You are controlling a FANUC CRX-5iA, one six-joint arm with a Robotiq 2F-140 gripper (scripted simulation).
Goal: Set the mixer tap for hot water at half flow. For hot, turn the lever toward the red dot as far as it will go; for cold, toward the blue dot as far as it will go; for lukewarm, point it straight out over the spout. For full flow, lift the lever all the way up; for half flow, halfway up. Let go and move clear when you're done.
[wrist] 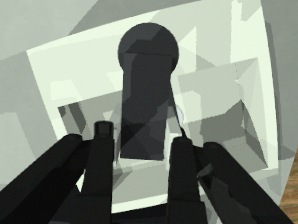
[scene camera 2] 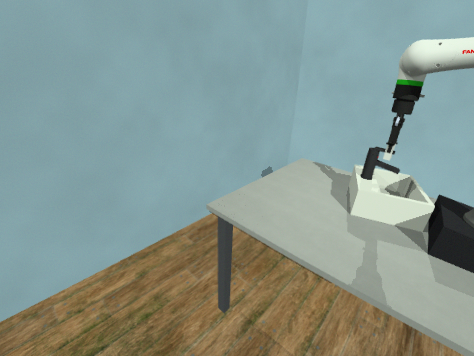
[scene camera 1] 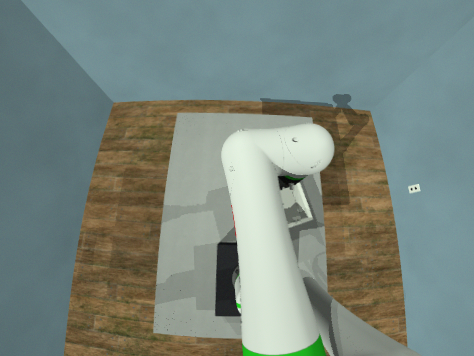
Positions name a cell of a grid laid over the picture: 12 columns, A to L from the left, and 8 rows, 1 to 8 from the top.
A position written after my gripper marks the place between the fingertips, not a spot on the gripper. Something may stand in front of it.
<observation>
In view: my gripper (wrist: F5), a basin (scene camera 2: J5) and a dark lever (wrist: F3).
The basin is seen too in the wrist view (wrist: J4) and in scene camera 1 (scene camera 1: H5).
</observation>
